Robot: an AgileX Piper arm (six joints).
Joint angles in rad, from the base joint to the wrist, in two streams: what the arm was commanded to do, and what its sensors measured. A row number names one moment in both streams.
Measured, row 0: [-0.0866, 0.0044, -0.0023, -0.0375, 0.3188, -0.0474]
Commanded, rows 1 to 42: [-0.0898, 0.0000, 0.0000, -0.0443, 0.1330, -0.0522]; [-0.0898, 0.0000, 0.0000, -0.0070, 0.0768, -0.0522]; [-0.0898, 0.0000, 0.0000, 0.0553, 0.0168, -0.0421]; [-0.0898, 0.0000, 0.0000, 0.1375, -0.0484, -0.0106]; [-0.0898, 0.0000, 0.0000, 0.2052, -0.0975, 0.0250]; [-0.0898, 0.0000, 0.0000, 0.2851, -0.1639, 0.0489]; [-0.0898, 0.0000, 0.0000, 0.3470, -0.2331, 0.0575]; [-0.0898, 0.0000, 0.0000, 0.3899, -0.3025, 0.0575]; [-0.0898, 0.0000, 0.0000, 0.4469, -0.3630, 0.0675]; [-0.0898, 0.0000, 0.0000, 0.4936, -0.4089, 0.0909]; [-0.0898, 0.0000, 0.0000, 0.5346, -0.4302, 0.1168]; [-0.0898, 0.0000, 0.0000, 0.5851, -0.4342, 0.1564]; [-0.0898, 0.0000, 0.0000, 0.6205, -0.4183, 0.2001]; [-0.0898, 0.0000, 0.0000, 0.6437, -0.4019, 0.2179]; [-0.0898, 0.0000, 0.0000, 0.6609, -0.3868, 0.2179]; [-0.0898, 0.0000, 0.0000, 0.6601, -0.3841, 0.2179]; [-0.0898, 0.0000, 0.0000, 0.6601, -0.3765, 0.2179]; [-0.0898, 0.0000, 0.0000, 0.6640, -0.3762, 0.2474]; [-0.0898, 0.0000, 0.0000, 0.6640, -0.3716, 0.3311]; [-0.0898, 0.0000, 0.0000, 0.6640, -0.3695, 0.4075]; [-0.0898, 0.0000, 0.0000, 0.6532, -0.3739, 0.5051]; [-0.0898, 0.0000, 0.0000, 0.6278, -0.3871, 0.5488]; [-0.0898, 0.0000, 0.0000, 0.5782, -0.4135, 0.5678]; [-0.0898, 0.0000, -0.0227, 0.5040, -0.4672, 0.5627]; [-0.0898, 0.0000, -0.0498, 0.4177, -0.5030, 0.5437]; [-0.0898, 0.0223, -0.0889, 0.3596, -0.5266, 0.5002]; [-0.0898, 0.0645, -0.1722, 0.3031, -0.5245, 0.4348]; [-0.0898, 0.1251, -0.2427, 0.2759, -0.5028, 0.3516]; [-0.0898, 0.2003, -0.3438, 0.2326, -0.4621, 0.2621]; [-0.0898, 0.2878, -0.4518, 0.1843, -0.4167, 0.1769]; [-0.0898, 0.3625, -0.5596, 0.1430, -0.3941, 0.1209]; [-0.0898, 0.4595, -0.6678, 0.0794, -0.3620, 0.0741]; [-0.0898, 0.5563, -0.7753, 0.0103, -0.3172, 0.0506]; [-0.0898, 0.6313, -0.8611, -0.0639, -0.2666, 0.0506]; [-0.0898, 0.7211, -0.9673, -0.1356, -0.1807, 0.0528]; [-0.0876, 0.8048, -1.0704, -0.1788, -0.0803, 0.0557]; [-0.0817, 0.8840, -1.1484, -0.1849, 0.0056, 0.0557]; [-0.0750, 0.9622, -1.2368, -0.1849, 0.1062, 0.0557]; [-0.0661, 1.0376, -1.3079, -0.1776, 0.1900, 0.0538]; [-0.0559, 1.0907, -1.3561, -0.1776, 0.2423, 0.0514]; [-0.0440, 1.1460, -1.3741, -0.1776, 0.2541, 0.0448]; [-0.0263, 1.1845, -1.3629, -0.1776, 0.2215, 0.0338]
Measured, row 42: [-0.0676, 1.0003, -1.2878, -0.1565, 0.0834, 0.0634]
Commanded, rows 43 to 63: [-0.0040, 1.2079, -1.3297, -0.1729, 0.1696, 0.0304]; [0.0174, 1.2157, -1.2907, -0.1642, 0.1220, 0.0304]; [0.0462, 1.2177, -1.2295, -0.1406, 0.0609, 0.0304]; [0.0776, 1.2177, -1.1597, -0.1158, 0.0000, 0.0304]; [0.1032, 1.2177, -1.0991, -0.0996, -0.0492, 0.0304]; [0.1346, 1.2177, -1.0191, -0.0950, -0.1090, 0.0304]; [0.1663, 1.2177, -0.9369, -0.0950, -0.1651, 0.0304]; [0.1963, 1.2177, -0.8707, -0.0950, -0.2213, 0.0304]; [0.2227, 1.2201, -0.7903, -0.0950, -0.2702, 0.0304]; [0.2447, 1.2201, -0.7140, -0.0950, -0.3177, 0.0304]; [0.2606, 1.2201, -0.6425, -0.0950, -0.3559, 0.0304]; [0.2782, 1.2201, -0.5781, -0.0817, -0.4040, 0.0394]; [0.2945, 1.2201, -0.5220, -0.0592, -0.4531, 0.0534]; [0.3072, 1.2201, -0.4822, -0.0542, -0.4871, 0.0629]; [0.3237, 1.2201, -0.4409, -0.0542, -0.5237, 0.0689]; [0.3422, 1.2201, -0.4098, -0.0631, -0.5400, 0.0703]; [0.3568, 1.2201, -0.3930, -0.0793, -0.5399, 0.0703]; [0.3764, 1.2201, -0.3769, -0.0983, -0.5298, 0.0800]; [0.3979, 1.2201, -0.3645, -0.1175, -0.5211, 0.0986]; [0.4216, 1.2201, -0.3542, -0.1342, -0.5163, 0.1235]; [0.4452, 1.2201, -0.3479, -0.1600, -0.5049, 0.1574]
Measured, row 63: [0.3758, 1.2243, -0.3846, -0.0888, -0.4890, 0.0794]
